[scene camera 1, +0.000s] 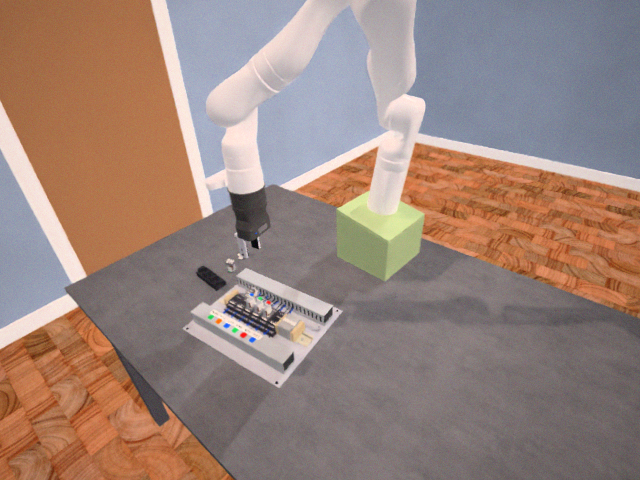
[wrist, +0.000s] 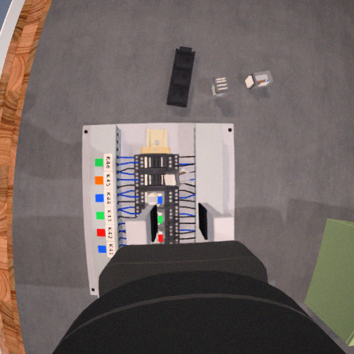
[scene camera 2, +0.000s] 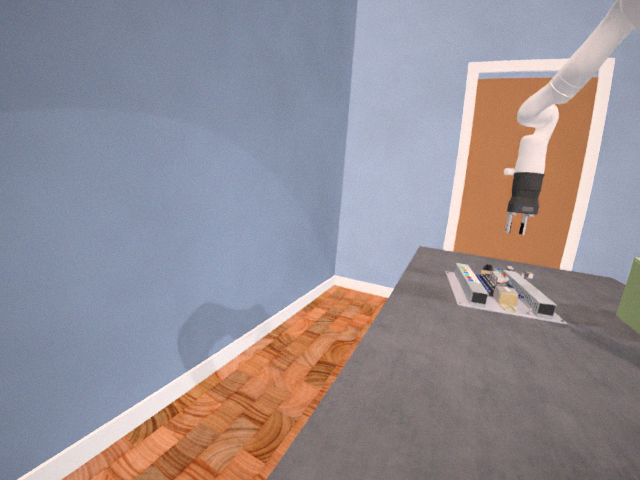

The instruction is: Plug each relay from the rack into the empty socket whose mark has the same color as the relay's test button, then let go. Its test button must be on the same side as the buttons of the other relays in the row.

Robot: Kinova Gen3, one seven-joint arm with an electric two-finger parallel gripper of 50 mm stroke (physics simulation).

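Frame: origin at the arm's base, x ahead, y left, z up, level; centimetres.
Seen in the pictures: gripper, fingertip midpoint: (scene camera 1: 250, 252) (scene camera 2: 514, 233); arm's base at its link origin: (scene camera 1: 382, 206).
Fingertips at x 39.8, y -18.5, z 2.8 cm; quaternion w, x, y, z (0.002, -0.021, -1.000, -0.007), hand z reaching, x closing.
Offsets run from my fingertips to a thing's top centre.
My gripper (scene camera 1: 251, 252) (scene camera 2: 514, 233) (wrist: 177, 216) is open and empty, high above the panel. In the wrist view, sockets K46 (wrist: 155, 162) and K45 (wrist: 152, 180) are empty. A relay (wrist: 172, 178) lies tipped over the right part of K45, pale end to the left; its button colour is unclear. Relays with blue (wrist: 159, 200), green (wrist: 160, 219) and red (wrist: 160, 238) buttons sit at K44, K43 and K42, buttons right. K41 is hidden. Two relays lie on the table: one @[dz -14.6, dx -9.0, dy -17.8 cm] (wrist: 220, 86) (scene camera 1: 230, 265) with pins up and a greenish trace, another (wrist: 259, 80) on its side. The black rack @[dz -16.7, dx -2.7, dy -20.6 cm] (wrist: 177, 103) (scene camera 1: 210, 277) is empty.
Grey wire ducts @[dz -14.7, dx +11.6, dy +2.7 cm] (wrist: 215, 150) (scene camera 1: 242, 338) flank the socket row. The left duct carries colour marks: K46 green (wrist: 99, 162), K45 orange (wrist: 99, 180). Wires run from the sockets to both ducts. A green block (scene camera 1: 379, 242) (wrist: 332, 275) carries the arm base.
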